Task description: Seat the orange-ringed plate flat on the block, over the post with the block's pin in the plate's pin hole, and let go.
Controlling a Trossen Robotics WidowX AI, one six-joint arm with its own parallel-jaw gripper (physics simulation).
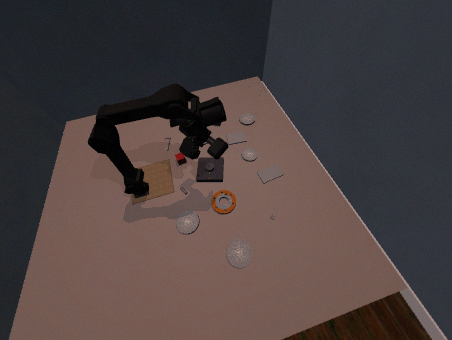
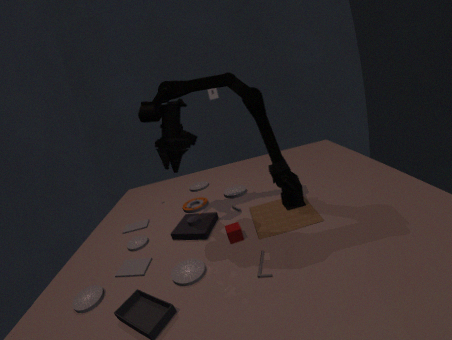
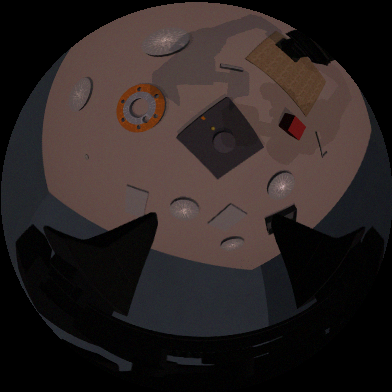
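Pixels of known places: gripper, fingertip midpoint: (image 1: 210,146) (image 2: 171,170) (image 3: 217,220); arm's base, link origin: (image 1: 141,190) (image 2: 293,203).
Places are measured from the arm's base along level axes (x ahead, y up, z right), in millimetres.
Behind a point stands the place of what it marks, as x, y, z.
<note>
The orange-ringed plate (image 1: 215,202) @(320, 11, 163) (image 2: 186,206) @(391, 11, 158) (image 3: 123,110) @(372, 11, 198) lies flat on the table, apart from the block. Its grey inner ring has a large centre hole and a small hole near it. The dark square block (image 1: 216,175) @(357, 22, 41) (image 2: 200,230) @(311, 22, -63) (image 3: 200,136) @(354, 22, 31) lies beside it with its round post (image 1: 210,166) @(341, 37, -6) (image 2: 193,219) @(334, 37, -12) (image 3: 224,142) @(338, 37, -8) uncovered. Two small orange-yellow dots show on the block's top; which is the pin I cannot tell. My gripper (image 1: 204,155) (image 2: 171,169) @(360, 206, 16) (image 3: 217,220) @(360, 206, 16) is open and empty, high above the table.
A red cube (image 1: 180,159) @(208, 35, -92) (image 2: 234,233) @(206, 29, -130) (image 3: 295,126) @(210, 37, -105) and a short grey bar (image 1: 184,190) @(197, 8, 65) (image 3: 231,67) @(196, 8, 60) lie near the block. Several pale domes, two flat pale tiles, an L-shaped rod (image 2: 262,265) @(155, 2, -251), and a dark tray (image 2: 136,326) @(424, 22, -391) lie around. The arm's base stands on a wooden board (image 1: 161,180) @(95, -1, -26).
</note>
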